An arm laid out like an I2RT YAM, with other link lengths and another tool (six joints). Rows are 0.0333 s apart.
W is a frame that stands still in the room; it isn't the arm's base.
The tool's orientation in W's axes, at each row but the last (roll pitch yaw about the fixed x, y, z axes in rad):
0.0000, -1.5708, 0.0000
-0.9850, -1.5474, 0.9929
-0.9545, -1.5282, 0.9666
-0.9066, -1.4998, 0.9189
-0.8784, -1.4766, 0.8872
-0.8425, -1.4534, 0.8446
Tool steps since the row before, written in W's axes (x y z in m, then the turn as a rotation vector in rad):
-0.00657, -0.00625, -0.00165, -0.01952, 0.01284, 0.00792
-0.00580, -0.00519, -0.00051, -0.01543, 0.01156, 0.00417
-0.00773, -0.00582, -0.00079, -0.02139, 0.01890, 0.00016
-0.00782, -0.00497, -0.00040, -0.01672, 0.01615, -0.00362
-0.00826, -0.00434, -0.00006, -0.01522, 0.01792, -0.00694
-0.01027, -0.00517, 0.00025, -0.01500, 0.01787, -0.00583
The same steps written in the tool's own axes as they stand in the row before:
-0.00165, -0.00625, 0.00657, 0.00792, 0.01284, 0.01952
-0.00069, -0.00513, 0.00583, 0.00420, 0.01160, 0.01539
-0.00118, -0.00569, 0.00778, 0.00030, 0.01915, 0.02117
-0.00102, -0.00483, 0.00785, -0.00342, 0.01655, 0.01637
-0.00087, -0.00423, 0.00827, -0.00651, 0.01854, 0.01466
-0.00100, -0.00512, 0.01025, -0.00539, 0.01839, 0.01452

